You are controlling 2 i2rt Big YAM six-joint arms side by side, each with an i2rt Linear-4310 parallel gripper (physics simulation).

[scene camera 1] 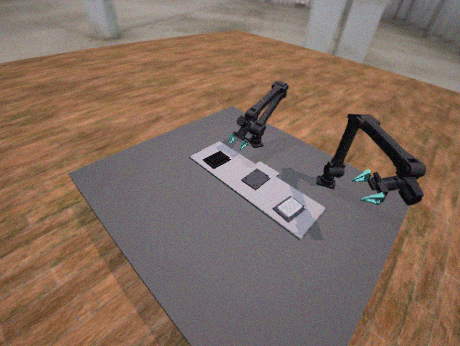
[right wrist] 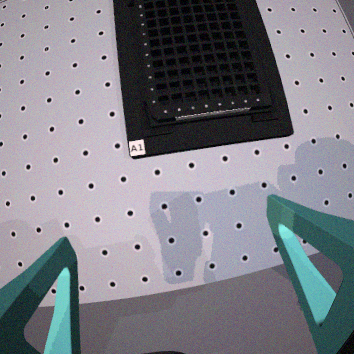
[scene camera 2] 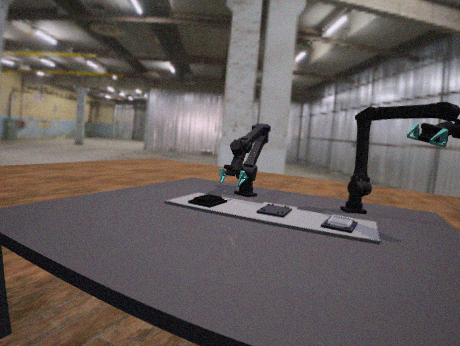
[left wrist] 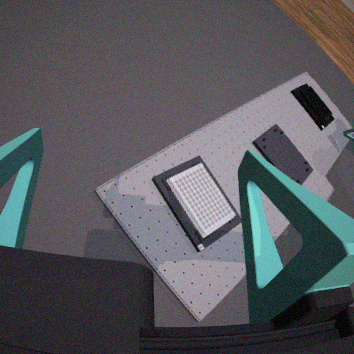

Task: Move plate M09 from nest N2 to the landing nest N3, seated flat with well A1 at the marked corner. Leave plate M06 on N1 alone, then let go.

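Note:
A black well plate (scene camera 1: 217, 159) (scene camera 2: 207, 200) (left wrist: 312, 105) (right wrist: 200, 55) sits in a dark nest at the left end of the board in the scene views; the nest's A1 label shows in the right wrist view. A white well plate (scene camera 1: 289, 206) (scene camera 2: 341, 221) (left wrist: 201, 199) sits in a dark nest at the other end. The middle nest (scene camera 1: 256, 179) (scene camera 2: 274, 210) (left wrist: 283, 153) is bare. Plate and nest numbers cannot be read. My right gripper (scene camera 1: 237, 146) (scene camera 2: 232, 184) (right wrist: 168, 227) is open and empty, beside the black plate. My left gripper (scene camera 1: 358, 189) (scene camera 2: 421, 141) (left wrist: 142, 148) is open and empty, high off the board's right end.
The light perforated board (scene camera 1: 270, 192) (scene camera 2: 307, 218) (left wrist: 180, 287) (right wrist: 60, 135) carries all three nests in a row. It lies on the grey table (scene camera 1: 200, 240) (scene camera 2: 200, 270) (left wrist: 100, 75), in front of both arm bases. A small light tab juts from its rear edge near the middle nest.

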